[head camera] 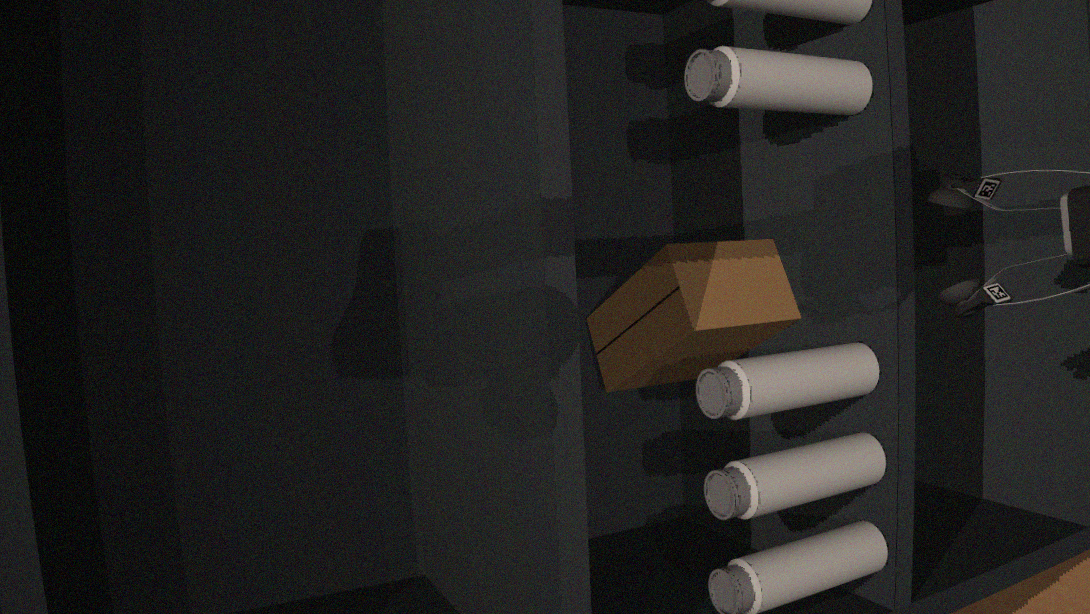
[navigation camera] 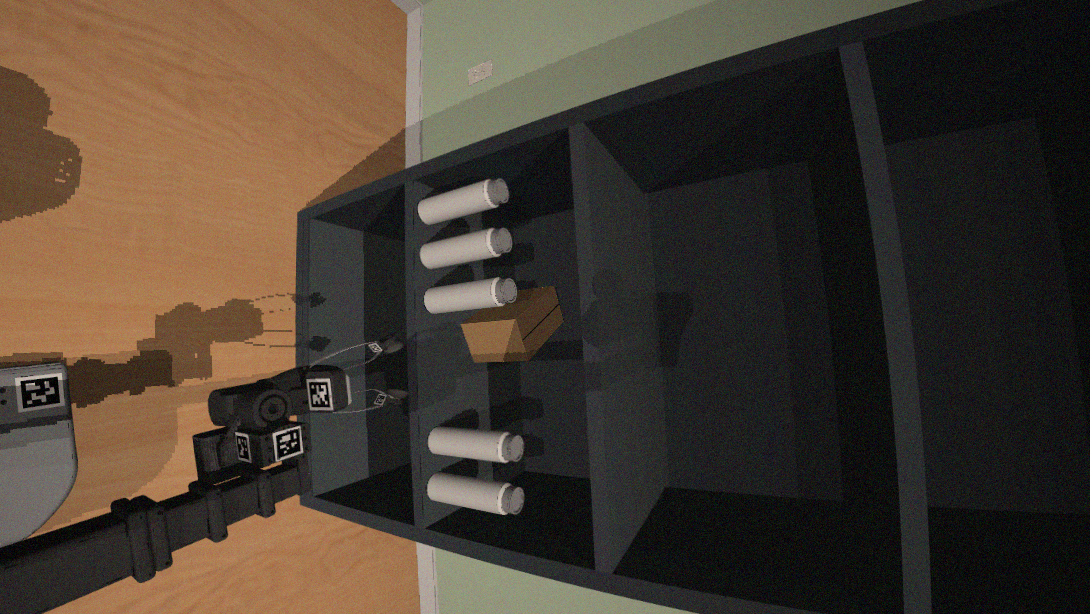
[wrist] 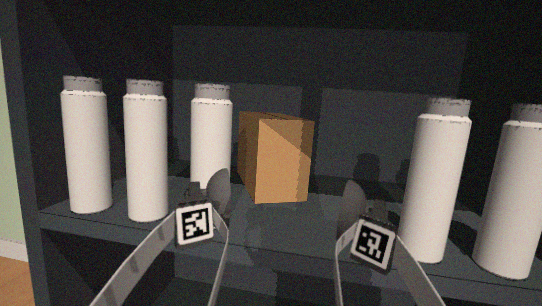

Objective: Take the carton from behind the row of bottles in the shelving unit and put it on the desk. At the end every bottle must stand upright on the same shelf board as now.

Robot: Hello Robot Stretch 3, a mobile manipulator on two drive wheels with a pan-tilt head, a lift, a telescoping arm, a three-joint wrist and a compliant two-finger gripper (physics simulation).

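Frame: origin at the robot's base, x ahead, y left, z up, level; metres.
Where they show: gripper, fingertip midpoint: (head camera: 937, 248) (navigation camera: 403, 367).
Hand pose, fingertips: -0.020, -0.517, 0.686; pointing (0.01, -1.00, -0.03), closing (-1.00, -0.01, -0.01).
Things, the pixels of their top centre, and the offset from my fingertips, as dx, dy, dz. Level surfaces: height alone.
- brown carton, top centre: (head camera: 634, 323) (navigation camera: 542, 320) +0.053, -0.483, +0.028
- bottle, top centre: (head camera: 710, 393) (navigation camera: 510, 290) +0.130, -0.247, +0.083
- Wooden floor, surface height: dz -0.685
A brown carton (head camera: 743, 289) (navigation camera: 488, 339) (wrist: 282, 165) stands turned at an angle on a shelf board (head camera: 902, 320) (navigation camera: 415, 427) (wrist: 280, 252). It is behind the row of white bottles and shows through a gap in it. In the wrist view, three upright bottles, the nearest (wrist: 211, 135) beside the carton, stand left of the gap; two, the nearer one (wrist: 435, 190), stand right of it. In the navigation view a bottle (navigation camera: 469, 295) slightly overlaps the carton. My gripper (head camera: 956, 245) (navigation camera: 393, 371) (wrist: 285, 195) is open and empty, in front of the gap. The desk does not show.
The dark shelving unit (navigation camera: 579, 175) has side walls at both ends of the bottle compartment and a board above it. More compartments lie above and below. A green wall (navigation camera: 488, 106) is behind the unit. Wooden floor (navigation camera: 228, 114) lies in front, and my arm (navigation camera: 99, 541) extends over it.
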